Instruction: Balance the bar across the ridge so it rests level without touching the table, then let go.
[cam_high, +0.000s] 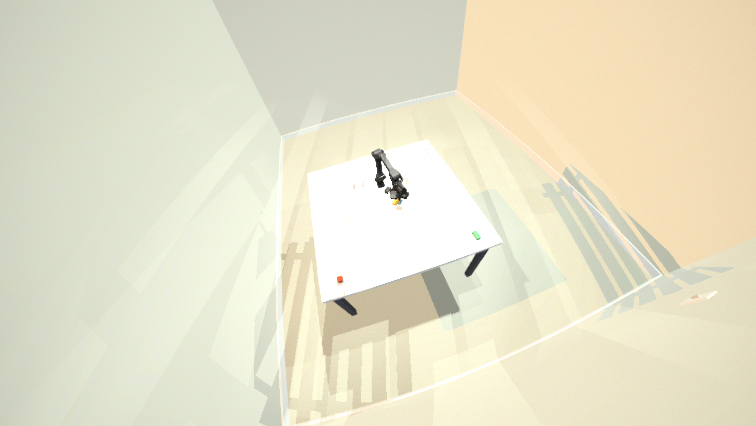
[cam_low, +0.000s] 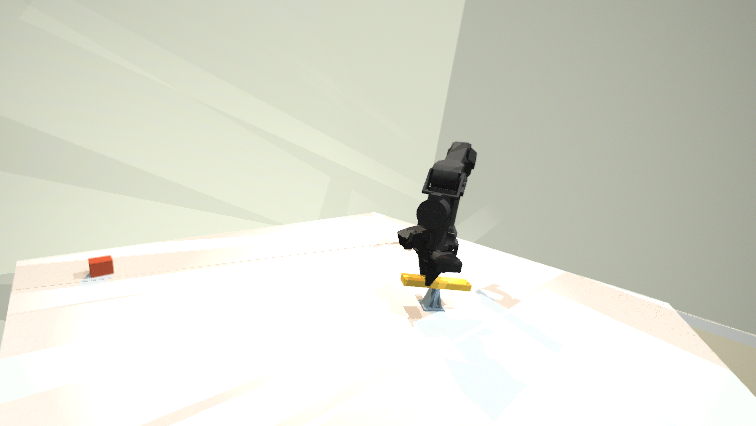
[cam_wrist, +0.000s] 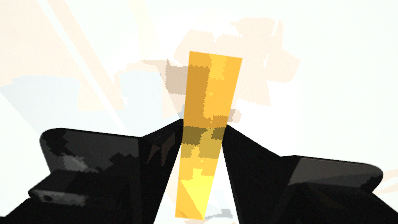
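Right now the yellow bar is 20 mm to the left of my gripper tip and 20 mm behind it. Round my gripper tip: green block (470 mm ahead, 440 mm to the left, 60 mm below); red block (560 mm to the right, 470 mm ahead, 50 mm below).
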